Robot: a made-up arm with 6 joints.
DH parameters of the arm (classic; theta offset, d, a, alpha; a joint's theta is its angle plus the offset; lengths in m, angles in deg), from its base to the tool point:
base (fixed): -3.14 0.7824 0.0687 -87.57
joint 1: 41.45 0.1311 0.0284 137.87
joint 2: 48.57 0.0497 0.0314 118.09
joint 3: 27.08 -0.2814 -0.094 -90
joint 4: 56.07 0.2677 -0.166 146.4
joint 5: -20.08 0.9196 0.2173 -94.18
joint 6: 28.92 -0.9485 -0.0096 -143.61
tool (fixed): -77.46 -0.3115 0 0
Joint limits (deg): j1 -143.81..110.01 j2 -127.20..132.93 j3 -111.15..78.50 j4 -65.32..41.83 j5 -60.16..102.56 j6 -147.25..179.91
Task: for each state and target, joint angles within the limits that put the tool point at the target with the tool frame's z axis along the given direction. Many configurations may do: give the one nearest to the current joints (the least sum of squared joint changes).
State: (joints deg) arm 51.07 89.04 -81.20 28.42 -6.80 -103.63
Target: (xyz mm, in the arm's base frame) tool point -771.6 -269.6 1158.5 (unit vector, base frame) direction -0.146 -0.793 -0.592
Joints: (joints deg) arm 80.88 64.15 -90.67 41.83 9.74 -65.42
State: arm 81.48 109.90 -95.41 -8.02 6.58 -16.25
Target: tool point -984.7 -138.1 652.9 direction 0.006 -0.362 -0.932
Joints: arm 97.88 107.93 -90.60 -4.03 -5.31 4.15
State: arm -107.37 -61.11 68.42 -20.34 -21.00 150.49
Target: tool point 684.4 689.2 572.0 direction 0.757 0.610 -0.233
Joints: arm -86.13 -60.03 27.77 -8.44 -52.54 174.30
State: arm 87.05 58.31 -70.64 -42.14 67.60 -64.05
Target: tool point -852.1 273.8 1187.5 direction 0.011 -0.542 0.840
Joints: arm 49.12 68.10 -46.19 -49.05 23.89 -47.71
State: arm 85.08 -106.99 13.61 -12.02 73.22 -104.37
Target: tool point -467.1 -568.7 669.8 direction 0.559 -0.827 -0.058
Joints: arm 99.37 -88.94 58.78 -49.24 90.57 -98.66
